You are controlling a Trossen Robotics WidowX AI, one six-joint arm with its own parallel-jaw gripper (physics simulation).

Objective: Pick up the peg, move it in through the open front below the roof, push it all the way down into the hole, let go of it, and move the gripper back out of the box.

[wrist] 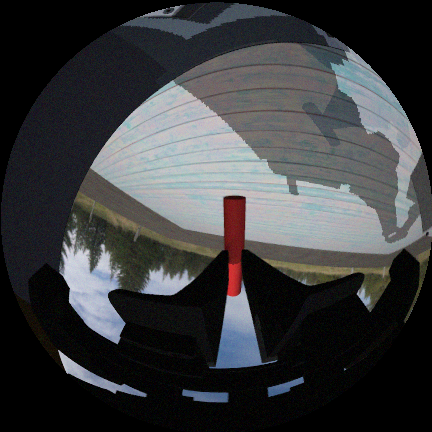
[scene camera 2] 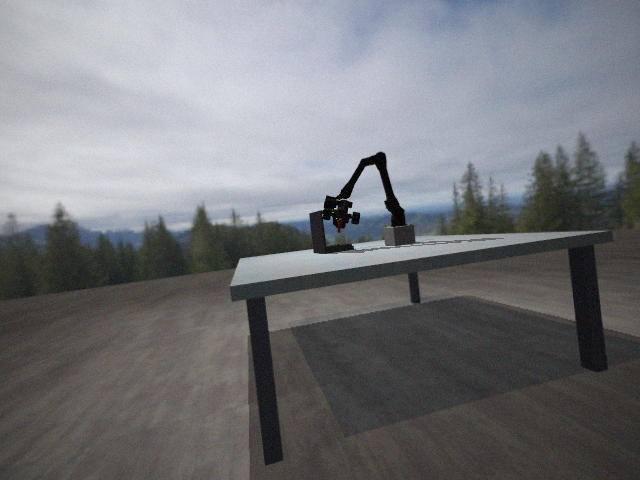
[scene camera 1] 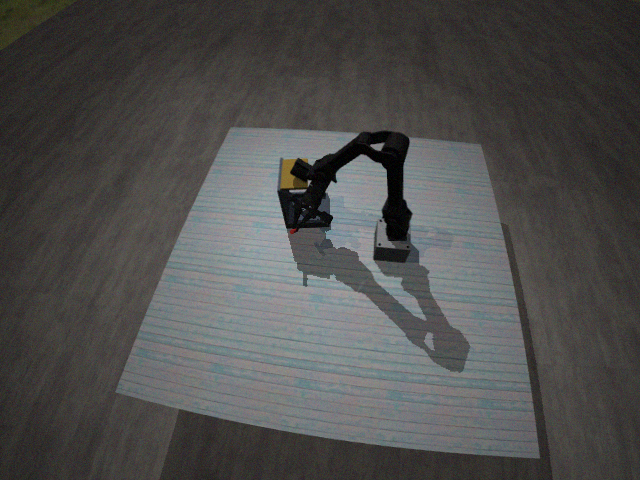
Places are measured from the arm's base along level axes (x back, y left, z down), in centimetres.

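Where they show: gripper, fingertip midpoint: (wrist: 234, 255) (scene camera 2: 339, 225) (scene camera 1: 294, 229); arm's base, origin of the base link: (scene camera 2: 399, 225) (scene camera 1: 396, 232).
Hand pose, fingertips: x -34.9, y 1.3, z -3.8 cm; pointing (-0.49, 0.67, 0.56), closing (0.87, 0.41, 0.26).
Note:
Things, the pixels of their top centre, and the offset from my fingertips. "spot": a spot on its surface instead. Level surfaces: height alone.
- red peg, middle of its top: (wrist: 221, 298) (scene camera 1: 293, 224) (scene camera 2: 338, 218) dz -3.3, dx -0.2, dy +0.3 cm
- yellow roof, middle of its top: (scene camera 1: 303, 172) (scene camera 2: 328, 210) dz -8.8, dx +2.5, dy -17.9 cm
- dark floor plate, surface spot: (scene camera 2: 336, 249) spot: dz +12.2, dx +1.0, dy -9.8 cm
- striped table, its level: dz +13.6 cm
My gripper (scene camera 1: 298, 226) (scene camera 2: 339, 219) (wrist: 234, 255) is shut on the red peg (scene camera 1: 293, 231) (scene camera 2: 339, 224) (wrist: 234, 225). In the wrist view the peg stands out past the fingertips, with its other end between the fingers. In scene camera 2 the peg is above the table. The box has a yellow roof (scene camera 1: 290, 178), a dark side wall (scene camera 2: 317, 233) (wrist: 37, 150) and a dark floor plate (scene camera 2: 336, 249). In scene camera 1 the peg's end shows by the plate's near edge; its exact depth is unclear. Part of a grey block (wrist: 159, 10) shows at the wrist view's top; the hole cannot be made out.
The side wall stands close at the left in the wrist view. In scene camera 1 the arm covers part of the roof. The arm's grey base (scene camera 1: 391, 249) (scene camera 2: 399, 235) stands right of the box on the striped table (scene camera 1: 310, 356) (scene camera 2: 439, 253).

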